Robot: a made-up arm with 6 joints.
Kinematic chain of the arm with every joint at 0, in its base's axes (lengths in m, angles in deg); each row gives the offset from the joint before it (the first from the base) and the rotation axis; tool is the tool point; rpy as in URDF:
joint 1: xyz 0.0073 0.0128 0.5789 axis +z
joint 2: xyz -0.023 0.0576 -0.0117 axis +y
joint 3: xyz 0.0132 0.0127 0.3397 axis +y
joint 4: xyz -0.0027 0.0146 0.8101 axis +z
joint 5: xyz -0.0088 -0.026 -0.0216 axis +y
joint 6: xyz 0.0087 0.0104 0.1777 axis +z
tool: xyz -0.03 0.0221 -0.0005 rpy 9.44 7 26.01
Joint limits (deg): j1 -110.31..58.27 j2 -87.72..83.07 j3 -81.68..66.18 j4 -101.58..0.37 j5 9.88..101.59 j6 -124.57..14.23
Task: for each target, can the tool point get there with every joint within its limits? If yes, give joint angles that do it. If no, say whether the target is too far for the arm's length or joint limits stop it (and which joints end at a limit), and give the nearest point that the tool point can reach.
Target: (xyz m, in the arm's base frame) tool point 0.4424 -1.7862 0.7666
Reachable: no: too far | nearest point 0.3082 -1.2315 0.7059 | short by 0.574 m
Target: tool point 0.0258 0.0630 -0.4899
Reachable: no: joint limits stop it (at a limit: joint 1, joint 2, joint 3, joint 4, joint 6) | nearest point 0.1603 0.4939 -0.3215 | short by 0.482 m
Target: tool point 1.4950 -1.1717 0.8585
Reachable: no: too far | nearest point 1.0030 -0.7800 0.7633 | short by 0.636 m
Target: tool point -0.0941 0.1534 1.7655
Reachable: yes | joints -40.25 -4.40 -14.23 -23.04 61.14 -72.46
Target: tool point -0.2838 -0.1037 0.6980
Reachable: no: joint limits stop it (at a limit: joint 3, joint 4, joint 5, joint 6) | nearest point -0.6972 -0.2692 0.8985 | short by 0.488 m
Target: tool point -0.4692 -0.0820 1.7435
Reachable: yes | joints 10.44 -12.37 -14.88 -76.08 42.81 -0.91
